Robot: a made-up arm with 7 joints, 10 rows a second.
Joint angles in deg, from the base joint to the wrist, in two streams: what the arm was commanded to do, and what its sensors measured. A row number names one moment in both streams.
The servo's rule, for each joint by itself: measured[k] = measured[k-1] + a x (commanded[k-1-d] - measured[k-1]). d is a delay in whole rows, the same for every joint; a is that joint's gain. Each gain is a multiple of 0.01, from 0.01 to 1. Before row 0 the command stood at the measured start. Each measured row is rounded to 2 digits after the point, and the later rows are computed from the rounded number. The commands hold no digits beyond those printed.
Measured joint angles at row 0: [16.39 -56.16 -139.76 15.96 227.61 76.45 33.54]
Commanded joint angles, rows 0 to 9: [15.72 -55.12 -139.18 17.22 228.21 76.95 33.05]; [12.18 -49.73 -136.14 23.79 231.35 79.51 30.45]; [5.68 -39.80 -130.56 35.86 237.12 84.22 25.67]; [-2.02 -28.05 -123.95 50.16 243.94 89.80 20.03]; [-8.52 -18.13 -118.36 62.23 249.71 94.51 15.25]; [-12.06 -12.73 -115.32 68.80 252.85 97.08 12.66]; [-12.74 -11.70 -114.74 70.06 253.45 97.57 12.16]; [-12.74 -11.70 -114.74 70.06 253.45 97.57 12.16]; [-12.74 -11.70 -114.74 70.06 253.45 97.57 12.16]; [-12.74 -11.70 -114.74 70.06 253.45 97.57 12.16]
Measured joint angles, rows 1 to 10: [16.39 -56.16 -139.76 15.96 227.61 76.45 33.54]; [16.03 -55.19 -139.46 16.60 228.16 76.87 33.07]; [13.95 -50.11 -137.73 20.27 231.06 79.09 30.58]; [9.48 -40.52 -134.00 28.22 236.57 83.40 25.92]; [3.27 -28.92 -128.77 39.41 243.28 88.78 20.32]; [-3.10 -18.89 -123.36 51.05 249.13 93.59 15.50]; [-7.94 -13.16 -119.18 60.10 252.52 96.52 12.80]; [-10.53 -11.80 -116.87 65.18 253.37 97.40 12.19]; [-11.72 -11.71 -115.76 67.67 253.44 97.54 12.16]; [-12.27 -11.70 -115.23 68.89 253.45 97.57 12.16]
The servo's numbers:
d 1
a 0.54 0.93 0.52 0.51 0.91 0.84 0.95

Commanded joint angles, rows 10 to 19: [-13.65 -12.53 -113.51 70.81 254.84 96.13 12.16]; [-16.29 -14.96 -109.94 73.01 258.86 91.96 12.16]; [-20.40 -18.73 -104.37 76.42 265.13 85.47 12.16]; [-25.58 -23.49 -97.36 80.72 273.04 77.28 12.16]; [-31.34 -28.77 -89.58 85.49 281.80 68.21 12.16]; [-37.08 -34.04 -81.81 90.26 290.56 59.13 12.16]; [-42.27 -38.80 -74.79 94.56 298.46 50.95 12.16]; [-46.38 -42.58 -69.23 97.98 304.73 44.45 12.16]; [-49.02 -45.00 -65.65 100.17 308.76 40.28 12.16]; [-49.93 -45.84 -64.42 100.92 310.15 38.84 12.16]
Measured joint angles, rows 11 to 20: [-12.52 -11.70 -114.98 69.49 253.45 97.57 12.16]; [-13.13 -12.47 -114.22 70.16 254.71 96.36 12.16]; [-14.84 -14.79 -111.99 71.61 258.49 92.66 12.16]; [-17.84 -18.45 -108.03 74.06 264.53 86.62 12.16]; [-22.02 -23.14 -102.48 77.46 272.27 78.77 12.16]; [-27.05 -28.38 -95.77 81.56 280.94 69.90 12.16]; [-32.47 -33.64 -88.51 86.00 289.69 60.85 12.16]; [-37.76 -38.44 -81.38 90.37 297.67 52.53 12.16]; [-42.41 -42.29 -75.06 94.25 304.09 45.74 12.16]; [-45.98 -44.81 -70.17 97.27 308.34 41.15 12.16]
